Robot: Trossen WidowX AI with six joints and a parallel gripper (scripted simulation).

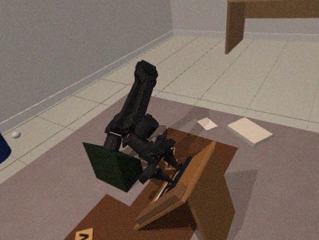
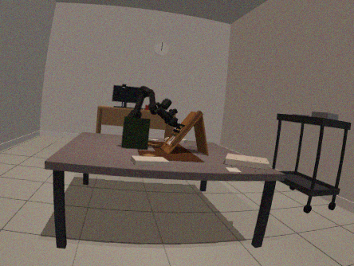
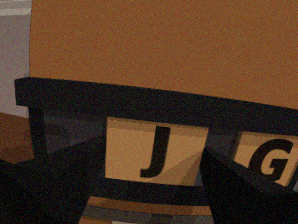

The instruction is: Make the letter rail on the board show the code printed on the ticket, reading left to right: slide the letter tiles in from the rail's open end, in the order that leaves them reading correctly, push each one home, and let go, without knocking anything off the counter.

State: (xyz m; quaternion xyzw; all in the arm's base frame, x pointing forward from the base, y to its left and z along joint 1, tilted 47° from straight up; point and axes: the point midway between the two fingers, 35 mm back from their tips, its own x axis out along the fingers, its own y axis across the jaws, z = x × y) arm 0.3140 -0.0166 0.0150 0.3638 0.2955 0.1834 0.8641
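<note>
Right now the tan letter tile is 10 mm ahead of my gripper tip and 80 mm to the right of it. Also, from my gripper tip: white ticket: 50 mm behind, 20 mm to the right, 80 mm below; brown mat: 140 mm behind, 10 mm to the left, 160 mm below.
</note>
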